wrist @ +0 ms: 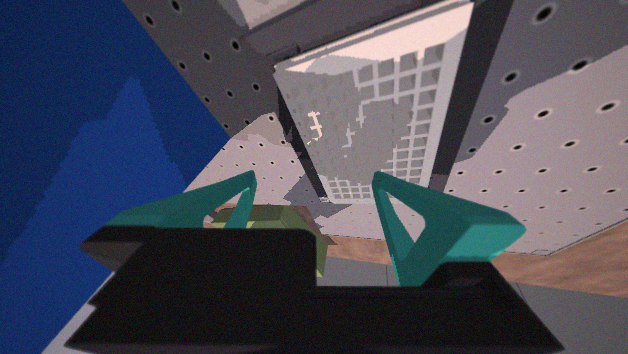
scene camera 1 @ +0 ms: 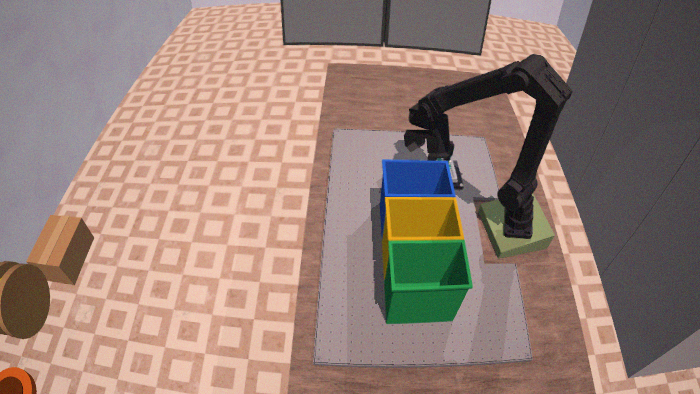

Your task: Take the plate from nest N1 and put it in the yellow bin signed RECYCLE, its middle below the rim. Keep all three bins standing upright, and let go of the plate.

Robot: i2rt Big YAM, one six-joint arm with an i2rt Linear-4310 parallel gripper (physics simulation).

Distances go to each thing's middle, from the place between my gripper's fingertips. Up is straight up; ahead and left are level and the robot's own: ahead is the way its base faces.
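The green bin (scene camera 1: 426, 281) is 43 cm to the left of my gripper, 1 cm ahead of it and 6 cm above it. There's a blue bin (scene camera 1: 401, 178) as well, 7 cm ahead of my gripper, 17 cm to the left of it and 6 cm above it, and then a yellow bin (scene camera 1: 407, 218) that's 30 cm to the left of my gripper, 6 cm above it and 4 cm ahead of it. As for the white gridded plate (wrist: 376, 100), my gripper is 1 cm above it, 4 cm to the left of it and 2 cm short of it.
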